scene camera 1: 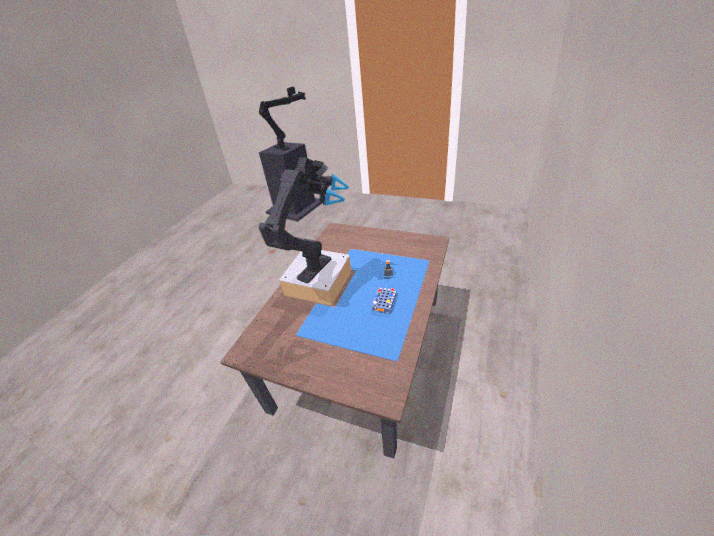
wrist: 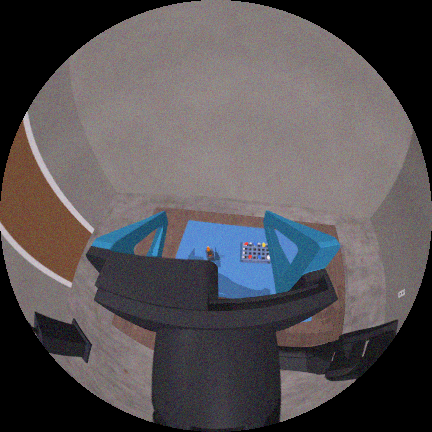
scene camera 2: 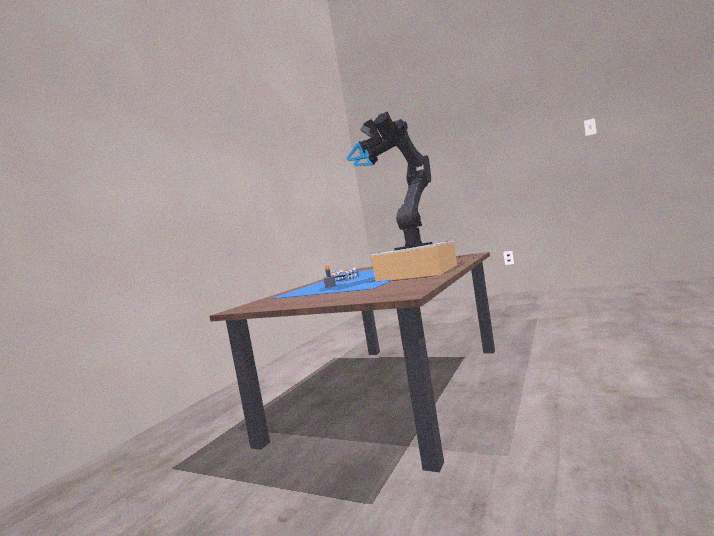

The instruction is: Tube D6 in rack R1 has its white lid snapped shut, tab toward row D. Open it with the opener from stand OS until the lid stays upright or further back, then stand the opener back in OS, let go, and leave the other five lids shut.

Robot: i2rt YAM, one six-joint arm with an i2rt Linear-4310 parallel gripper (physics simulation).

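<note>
My gripper is open and empty, high above the table. The rack is a small grey grid with coloured caps, standing on the blue mat; in the wrist view my right finger hides its right end. The opener's orange top shows above the dark stand, with the opener upright in it, beside the rack. Tube D6, its lid and the other lids are too small to tell apart.
The blue mat lies on the brown wooden table. The arm stands on a box with a white top and tan sides. A second dark arm on a pedestal stands on the floor behind.
</note>
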